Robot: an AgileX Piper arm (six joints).
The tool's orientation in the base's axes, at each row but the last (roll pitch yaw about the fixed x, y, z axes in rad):
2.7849 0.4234 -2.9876
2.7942 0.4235 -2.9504
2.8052 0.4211 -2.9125
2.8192 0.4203 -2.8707
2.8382 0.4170 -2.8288
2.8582 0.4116 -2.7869
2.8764 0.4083 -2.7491
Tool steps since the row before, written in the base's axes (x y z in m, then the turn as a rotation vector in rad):
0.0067 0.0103 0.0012 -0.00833 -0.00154 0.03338
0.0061 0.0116 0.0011 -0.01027 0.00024 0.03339
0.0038 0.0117 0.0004 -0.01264 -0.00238 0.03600
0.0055 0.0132 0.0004 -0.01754 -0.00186 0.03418
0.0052 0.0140 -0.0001 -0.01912 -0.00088 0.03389
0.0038 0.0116 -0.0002 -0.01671 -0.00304 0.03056
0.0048 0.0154 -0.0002 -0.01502 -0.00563 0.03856
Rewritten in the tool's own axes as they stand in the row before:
-0.0080 0.0078 0.0053 -0.00599 0.01161 -0.03186
-0.0079 0.0088 0.0057 -0.00457 0.01382 -0.03176
-0.0060 0.0092 0.0056 -0.00299 0.01310 -0.03579
-0.0082 0.0096 0.0066 0.00194 0.01489 -0.03541
-0.0084 0.0100 0.0072 0.00315 0.01631 -0.03520
-0.0069 0.0083 0.0058 0.00310 0.01254 -0.03249
-0.0094 0.0108 0.0074 -0.00060 0.01147 -0.04015

